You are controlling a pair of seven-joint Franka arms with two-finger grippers.
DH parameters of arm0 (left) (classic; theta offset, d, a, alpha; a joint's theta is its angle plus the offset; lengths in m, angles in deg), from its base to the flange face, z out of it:
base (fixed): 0 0 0 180
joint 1: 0 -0.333 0 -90
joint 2: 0 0 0 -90
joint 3: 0 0.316 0.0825 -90
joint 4: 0 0 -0.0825 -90
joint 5: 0 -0.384 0 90
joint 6: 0 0 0.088 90
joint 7: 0 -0.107 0 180
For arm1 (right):
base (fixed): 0 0 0 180
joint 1: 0 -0.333 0 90
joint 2: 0 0 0 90
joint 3: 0 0.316 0.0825 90
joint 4: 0 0 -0.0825 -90
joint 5: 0 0.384 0 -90
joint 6: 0 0 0.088 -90
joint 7: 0 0.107 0 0
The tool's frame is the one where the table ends.
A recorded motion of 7 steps. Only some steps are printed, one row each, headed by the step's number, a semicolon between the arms.
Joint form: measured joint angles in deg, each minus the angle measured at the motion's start. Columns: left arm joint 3, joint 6, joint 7, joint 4, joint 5, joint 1, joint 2; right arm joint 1, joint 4, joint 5, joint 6, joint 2, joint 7, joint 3.
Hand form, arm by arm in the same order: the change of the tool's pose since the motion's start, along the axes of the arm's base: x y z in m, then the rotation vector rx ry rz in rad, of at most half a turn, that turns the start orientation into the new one. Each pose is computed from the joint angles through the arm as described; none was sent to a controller.
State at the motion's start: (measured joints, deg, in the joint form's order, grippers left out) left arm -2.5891 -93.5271 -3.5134 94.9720 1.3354 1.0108 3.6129; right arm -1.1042 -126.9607 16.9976 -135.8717 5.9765 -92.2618 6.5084
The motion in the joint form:
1: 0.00 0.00 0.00 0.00 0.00 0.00 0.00; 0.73 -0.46 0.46 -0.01 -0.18 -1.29 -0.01
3: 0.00 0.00 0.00 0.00 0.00 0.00 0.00; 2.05 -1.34 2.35 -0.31 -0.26 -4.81 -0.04
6: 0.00 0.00 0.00 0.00 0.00 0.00 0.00; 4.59 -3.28 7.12 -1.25 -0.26 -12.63 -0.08
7: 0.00 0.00 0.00 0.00 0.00 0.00 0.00; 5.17 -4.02 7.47 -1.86 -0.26 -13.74 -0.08
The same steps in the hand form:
1: 0.0000 0.0000 0.0000 0.0000 0.0000 0.0000; -0.0015 -0.0072 -0.0017 0.0038 0.0004 0.0036
3: 0.0000 0.0000 0.0000 0.0000 0.0000 0.0000; -0.0042 -0.0201 -0.0070 0.0227 -0.0025 0.0159
6: 0.0000 0.0000 0.0000 0.0000 0.0000 0.0000; -0.0111 -0.0447 -0.0197 0.0694 -0.0160 0.0394
7: 0.0000 0.0000 0.0000 0.0000 0.0000 0.0000; -0.0140 -0.0507 -0.0242 0.0693 -0.0183 0.0404

